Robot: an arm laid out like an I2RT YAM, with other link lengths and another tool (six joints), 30 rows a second.
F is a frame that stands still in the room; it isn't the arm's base.
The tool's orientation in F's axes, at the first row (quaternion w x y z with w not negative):
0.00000 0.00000 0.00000 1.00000
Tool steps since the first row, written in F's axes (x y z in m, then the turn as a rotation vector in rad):
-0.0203 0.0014 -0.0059 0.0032 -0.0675 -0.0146
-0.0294 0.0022 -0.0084 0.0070 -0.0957 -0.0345
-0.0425 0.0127 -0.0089 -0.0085 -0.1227 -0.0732
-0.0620 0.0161 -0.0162 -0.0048 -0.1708 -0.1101
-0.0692 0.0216 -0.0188 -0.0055 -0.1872 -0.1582
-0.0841 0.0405 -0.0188 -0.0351 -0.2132 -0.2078
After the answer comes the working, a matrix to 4 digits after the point.
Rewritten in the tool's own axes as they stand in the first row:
0.0203 -0.0014 -0.0059 -0.0032 0.0675 -0.0146
0.0294 -0.0022 -0.0084 -0.0070 0.0957 -0.0345
0.0425 -0.0127 -0.0089 0.0085 0.1227 -0.0732
0.0620 -0.0161 -0.0162 0.0048 0.1708 -0.1101
0.0692 -0.0216 -0.0188 0.0055 0.1872 -0.1582
0.0841 -0.0405 -0.0188 0.0351 0.2132 -0.2078

The tool's axes in the first row as the columns of a matrix, in F's axes (rounded; the answer above uses it unrounded):
-1.0000 0.0000 0.0000
0.0000 -1.0000 0.0000
0.0000 0.0000 1.0000

